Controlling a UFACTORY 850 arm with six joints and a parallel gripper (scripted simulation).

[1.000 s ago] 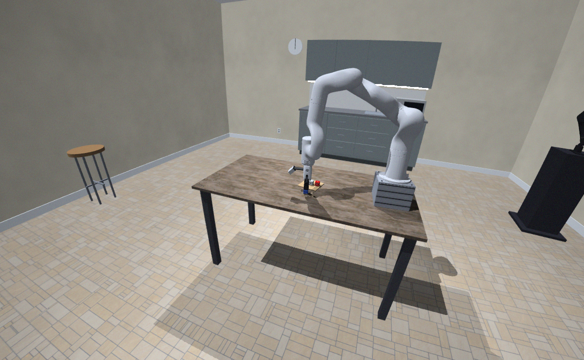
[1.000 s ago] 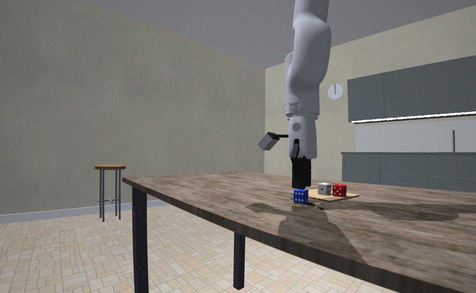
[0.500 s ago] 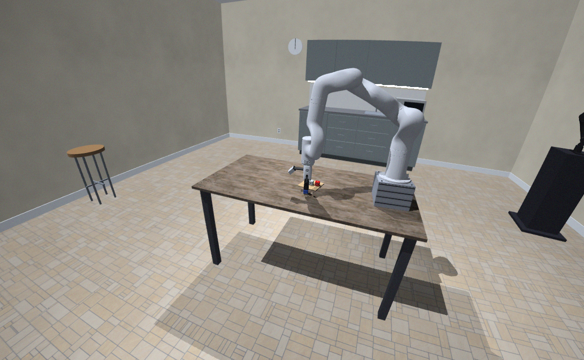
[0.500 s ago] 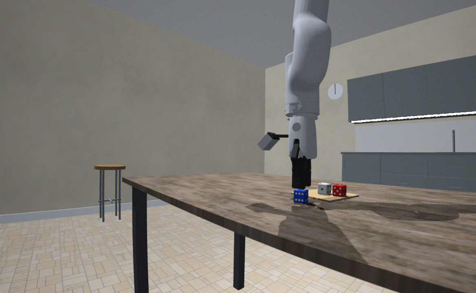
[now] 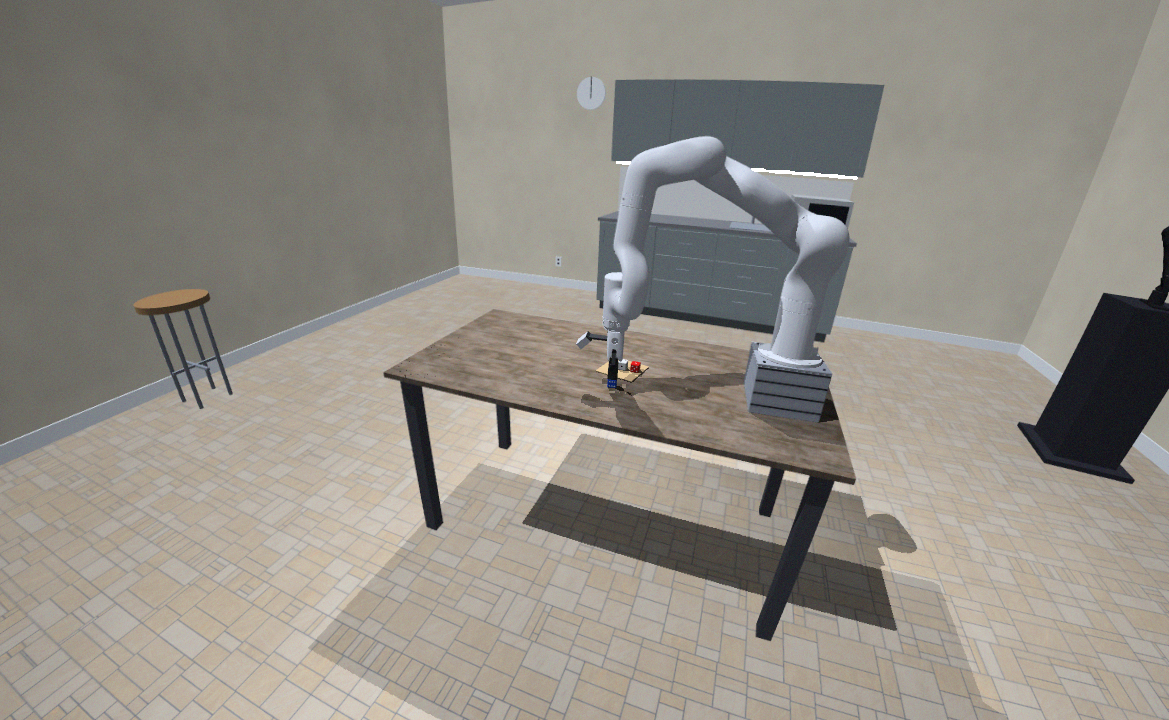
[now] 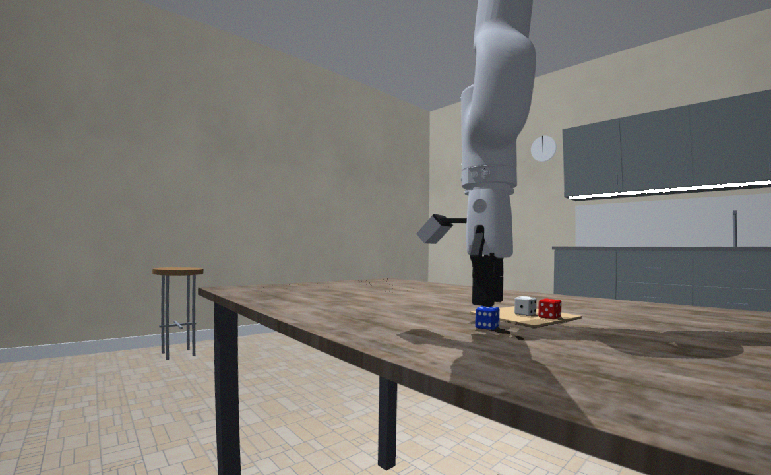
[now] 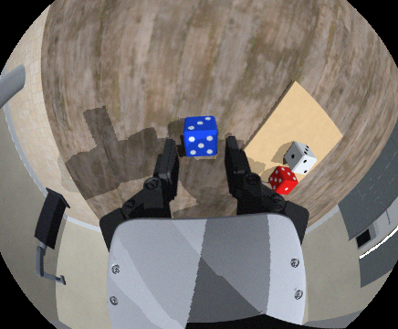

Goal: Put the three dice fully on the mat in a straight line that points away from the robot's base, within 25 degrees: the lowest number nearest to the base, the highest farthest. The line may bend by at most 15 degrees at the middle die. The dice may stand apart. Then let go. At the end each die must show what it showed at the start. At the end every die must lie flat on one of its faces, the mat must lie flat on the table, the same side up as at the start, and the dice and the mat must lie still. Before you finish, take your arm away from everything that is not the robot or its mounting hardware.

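Right now my hand is 4 cm above the blue die. Round my hand: red die 3 cm behind, 14 cm to the right, 4 cm below; then tan mat 2 cm ahead, 13 cm to the right, 5 cm below; then white die 2 cm ahead, 13 cm to the right, 4 cm below.
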